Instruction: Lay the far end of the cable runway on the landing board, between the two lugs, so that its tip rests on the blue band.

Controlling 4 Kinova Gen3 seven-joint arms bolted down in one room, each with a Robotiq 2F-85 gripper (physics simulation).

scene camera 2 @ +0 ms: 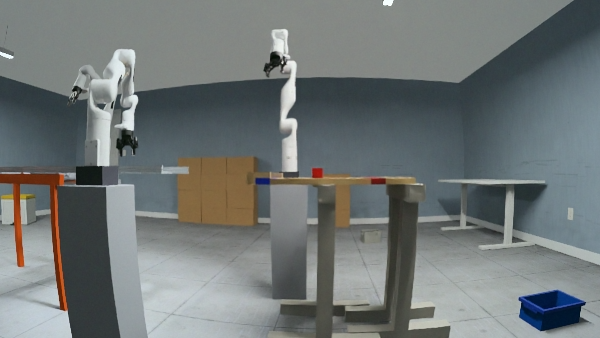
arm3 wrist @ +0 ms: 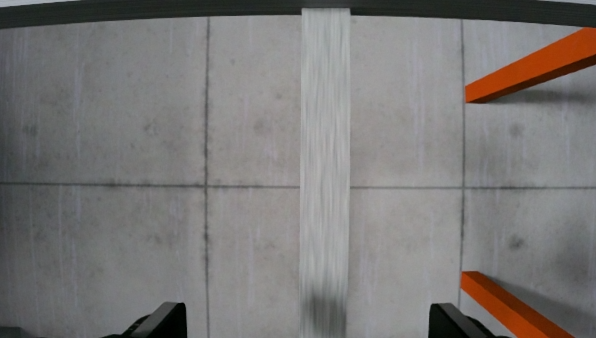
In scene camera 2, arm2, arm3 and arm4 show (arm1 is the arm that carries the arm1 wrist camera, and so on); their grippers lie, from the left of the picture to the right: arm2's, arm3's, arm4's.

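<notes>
The cable runway (scene camera 2: pixel 175 170) reaches right from the orange stand in scene camera 2, its pale far end in the air, apart from the landing board (scene camera 2: pixel 295 181). The blue band (scene camera 2: pixel 262 181) shows at the board's left end; I cannot make out the lugs. In the arm3 wrist view a brushed pale strip (arm3 wrist: pixel 325 150), seemingly part of the runway, meets a dark bar (arm3 wrist: pixel 250 10). Arm3's gripper (arm3 wrist: pixel 307 320) (scene camera 2: pixel 127 151) is open above the runway. Arm4's gripper (scene camera 2: pixel 275 71) is open, high above the board's left side. Arm2's gripper (scene camera 2: pixel 73 101) is raised at left, too small to read. Arm1's gripper does not show.
The orange stand (scene camera 2: pixel 56 220) (arm3 wrist: pixel 530 65) is at left. A grey pedestal (scene camera 2: pixel 122 260) stands in front. A red block (scene camera 2: pixel 317 173) is on the board, above grey table legs (scene camera 2: pixel 326 260). Cardboard boxes (scene camera 2: pixel 215 190) stand behind; a blue bin (scene camera 2: pixel 550 312) is at lower right.
</notes>
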